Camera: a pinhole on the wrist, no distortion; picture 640 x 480 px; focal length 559.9 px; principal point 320.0 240.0 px. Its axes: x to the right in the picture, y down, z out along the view. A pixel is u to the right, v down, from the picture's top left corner.
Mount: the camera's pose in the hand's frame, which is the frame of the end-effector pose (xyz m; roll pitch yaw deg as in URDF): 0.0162 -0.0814 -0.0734 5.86 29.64 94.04
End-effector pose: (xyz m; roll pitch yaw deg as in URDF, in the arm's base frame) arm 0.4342 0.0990 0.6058 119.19 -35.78 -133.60
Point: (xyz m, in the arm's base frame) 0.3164 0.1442 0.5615
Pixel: 241.4 289.7
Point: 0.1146 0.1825 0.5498
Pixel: 161.7 172.8
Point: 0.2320 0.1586 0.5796
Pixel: 229.0 194.0
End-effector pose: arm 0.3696 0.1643 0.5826 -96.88 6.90 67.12
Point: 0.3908 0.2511 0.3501
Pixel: outside the picture
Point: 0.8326 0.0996 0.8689
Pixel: behind the camera
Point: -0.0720 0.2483 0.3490
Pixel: 294.4 356.6
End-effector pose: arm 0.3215 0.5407 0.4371 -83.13 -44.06 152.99
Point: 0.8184 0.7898 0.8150
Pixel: behind the camera
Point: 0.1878 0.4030 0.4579
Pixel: 287.1 202.9
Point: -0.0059 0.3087 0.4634
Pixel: 308.5 120.1
